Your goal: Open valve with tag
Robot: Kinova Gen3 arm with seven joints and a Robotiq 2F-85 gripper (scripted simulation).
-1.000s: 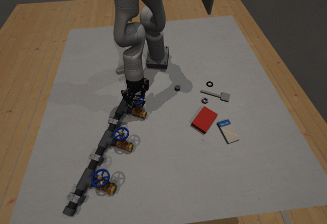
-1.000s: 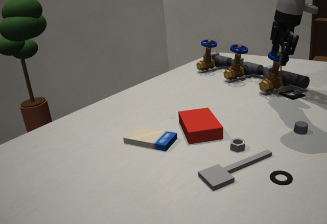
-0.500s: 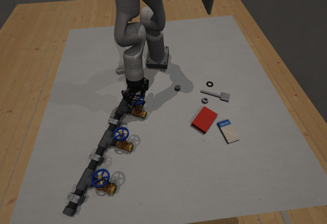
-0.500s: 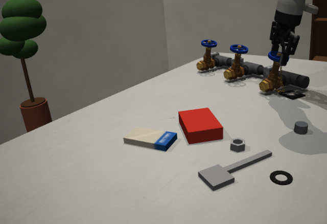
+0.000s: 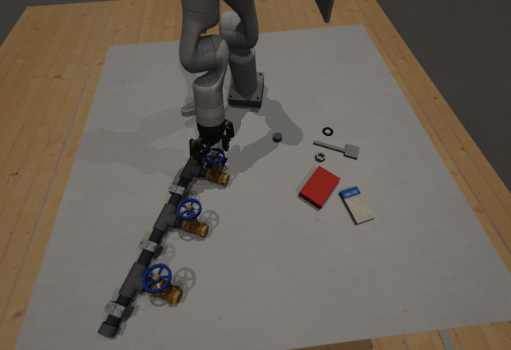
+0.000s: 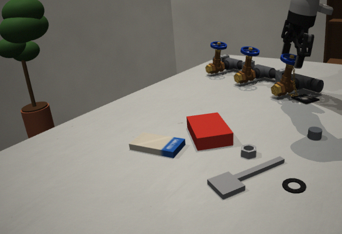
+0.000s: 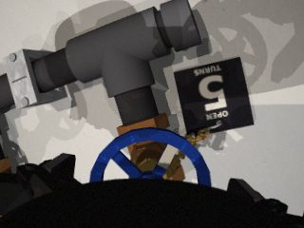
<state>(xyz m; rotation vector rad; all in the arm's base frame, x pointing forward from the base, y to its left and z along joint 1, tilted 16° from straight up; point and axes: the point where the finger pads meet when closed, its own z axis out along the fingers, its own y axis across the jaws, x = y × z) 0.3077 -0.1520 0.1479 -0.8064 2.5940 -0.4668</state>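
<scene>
The black tag is 120 mm below my hand and 40 mm behind it. Round my hand: red block 310 mm to the left, 130 mm ahead, 110 mm below; small grey cylinder 230 mm to the left, 110 mm below, 100 mm behind; grey paddle-shaped tool 440 mm to the left, 120 mm below.
</scene>
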